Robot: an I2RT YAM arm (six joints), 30 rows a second.
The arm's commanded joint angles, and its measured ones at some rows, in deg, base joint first. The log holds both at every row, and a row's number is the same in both.
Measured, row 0:
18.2 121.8 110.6 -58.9 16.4 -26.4
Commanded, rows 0 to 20:
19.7 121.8 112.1 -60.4 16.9 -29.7
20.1 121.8 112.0 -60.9 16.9 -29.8
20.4 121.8 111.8 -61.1 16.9 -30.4
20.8 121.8 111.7 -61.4 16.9 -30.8
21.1 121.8 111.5 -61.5 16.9 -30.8
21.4 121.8 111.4 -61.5 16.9 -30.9
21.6 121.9 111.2 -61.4 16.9 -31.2
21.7 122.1 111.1 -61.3 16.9 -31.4
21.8 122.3 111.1 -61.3 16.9 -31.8
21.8 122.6 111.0 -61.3 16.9 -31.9
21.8 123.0 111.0 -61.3 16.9 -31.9
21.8 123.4 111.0 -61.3 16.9 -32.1
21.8 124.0 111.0 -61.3 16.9 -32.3
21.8 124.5 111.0 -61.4 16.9 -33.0
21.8 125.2 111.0 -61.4 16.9 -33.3
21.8 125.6 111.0 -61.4 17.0 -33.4
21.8 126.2 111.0 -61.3 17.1 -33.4
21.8 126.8 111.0 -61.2 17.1 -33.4
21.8 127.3 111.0 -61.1 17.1 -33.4
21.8 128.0 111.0 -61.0 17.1 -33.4
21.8 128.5 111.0 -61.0 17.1 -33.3
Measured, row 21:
21.8 126.4 110.6 -61.0 16.6 -32.6
